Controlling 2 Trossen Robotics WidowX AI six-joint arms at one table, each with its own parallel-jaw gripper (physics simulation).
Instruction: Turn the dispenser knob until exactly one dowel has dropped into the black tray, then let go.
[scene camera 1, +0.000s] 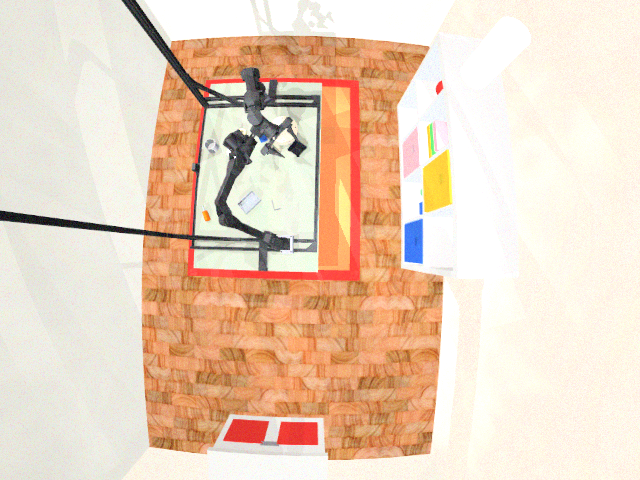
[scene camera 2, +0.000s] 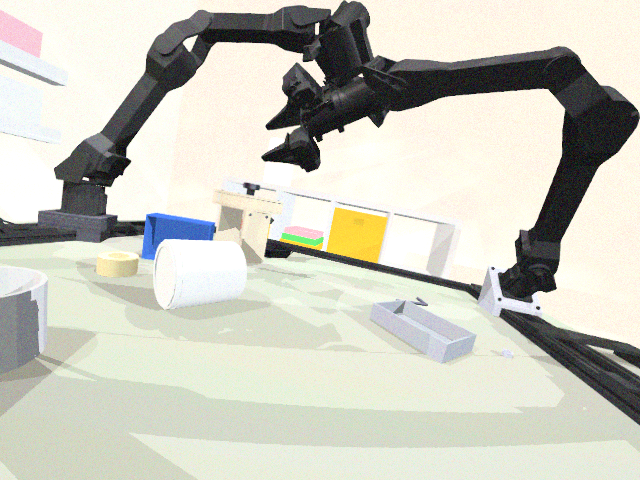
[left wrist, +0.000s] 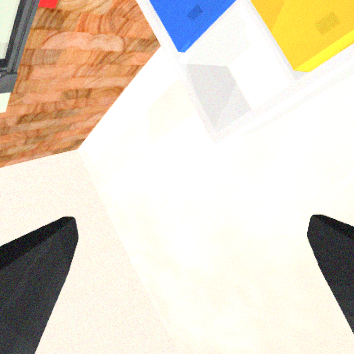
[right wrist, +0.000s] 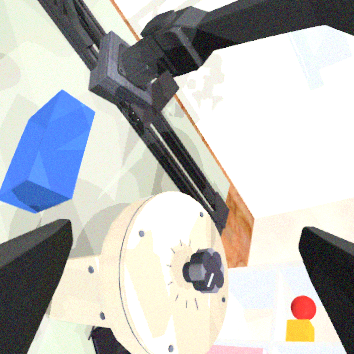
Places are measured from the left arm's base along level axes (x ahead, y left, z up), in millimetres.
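Pixels of known places: left gripper, fingertip midpoint: (scene camera 1: 291, 150) (scene camera 2: 369, 120) (left wrist: 193, 226); right gripper, fingertip midpoint: (scene camera 2: 264, 142) (right wrist: 188, 234); left arm's base, origin of the base link: (scene camera 2: 82, 213) (right wrist: 131, 67); right arm's base, origin of the base link: (scene camera 1: 286, 244) (scene camera 2: 514, 287).
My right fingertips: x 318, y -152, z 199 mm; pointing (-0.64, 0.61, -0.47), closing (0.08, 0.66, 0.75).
Note:
Ahead of a thing's pixels: the offset from my right fingertips to its top centre. "spot": to the spot under its first point.
The cream dispenser {dx +10, dy +136, dz -100 mm} (scene camera 1: 284, 135) (scene camera 2: 255, 229) (right wrist: 150, 285) has a round face with a black lobed knob {spot: dx +8, dy +116, dz -84 mm} (scene camera 2: 251, 188) (right wrist: 207, 271) carrying a white mark. The black tray {dx +95, dy +163, dz -222 mm} (scene camera 1: 297, 148) (scene camera 2: 279, 249) (right wrist: 107, 342) sits at the dispenser's foot; its inside and any dowel are hidden. My right gripper (scene camera 2: 265, 142) (right wrist: 188, 234) is open and empty, above the dispenser and facing its knob, not touching it. My left gripper (scene camera 1: 291, 147) (left wrist: 193, 226) is open and empty; it points toward the shelf side, and in scene camera 2 it is partly hidden behind the right arm.
A blue box {dx -119, dy +34, dz -166 mm} (scene camera 2: 178, 235) (right wrist: 50, 152) stands beside the dispenser. A white cylinder {spot: dx -76, dy -198, dz -194 mm} (scene camera 2: 201, 273) lies nearby, with a yellow ring {dx -191, dy -60, dz -221 mm} (scene camera 2: 105, 266) behind it. A grey open box {dx +214, dy -252, dz -221 mm} (scene camera 1: 249, 202) (scene camera 2: 421, 330) lies farther right in scene camera 2. The arms cross closely above the table.

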